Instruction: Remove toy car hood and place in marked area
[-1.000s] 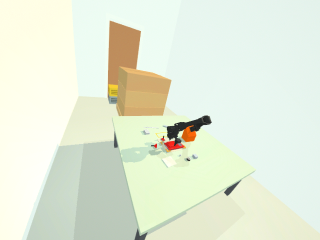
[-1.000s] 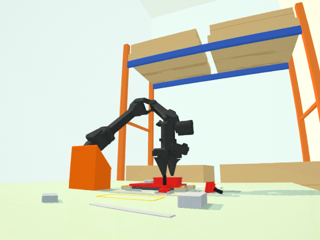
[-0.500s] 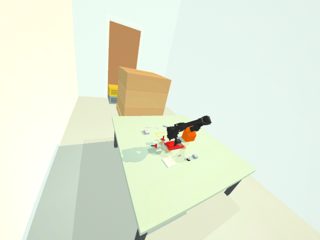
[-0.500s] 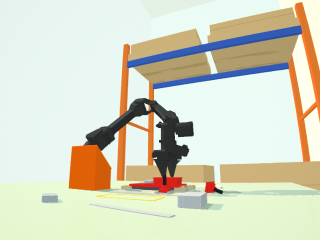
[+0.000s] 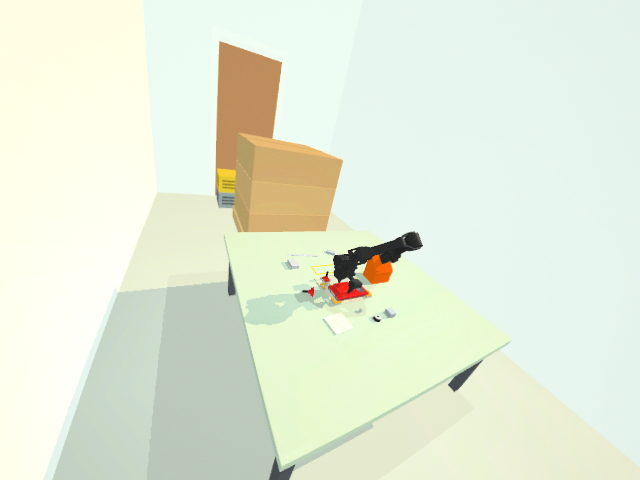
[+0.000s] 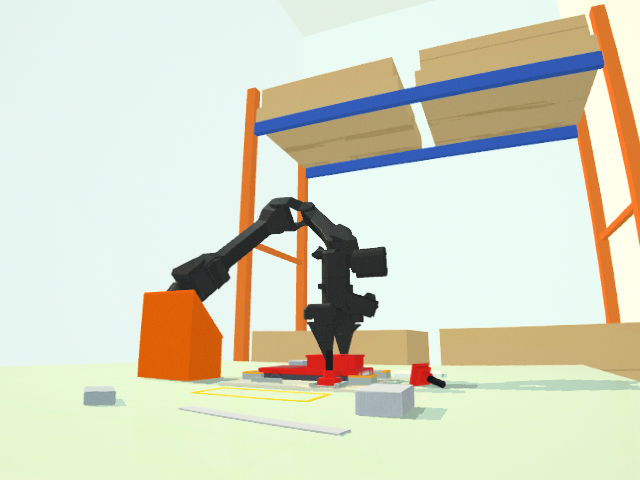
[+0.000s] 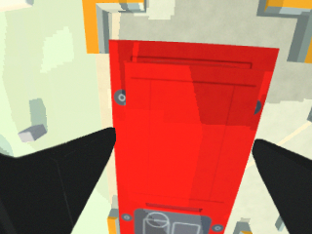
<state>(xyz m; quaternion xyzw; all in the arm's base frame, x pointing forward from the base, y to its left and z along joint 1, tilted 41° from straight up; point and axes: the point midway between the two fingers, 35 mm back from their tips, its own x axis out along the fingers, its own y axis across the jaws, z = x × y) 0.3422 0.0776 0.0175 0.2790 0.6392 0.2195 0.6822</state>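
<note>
Right now my gripper tip is right at the red hood. Also, from my gripper tip: black-and-white wheel 70 mm behind, 210 mm to the left, 30 mm below; thin grey strip 30 mm ahead, 410 mm to the right, 40 mm below; grey block 190 mm behind, 390 mm to the right, 30 mm below.
</note>
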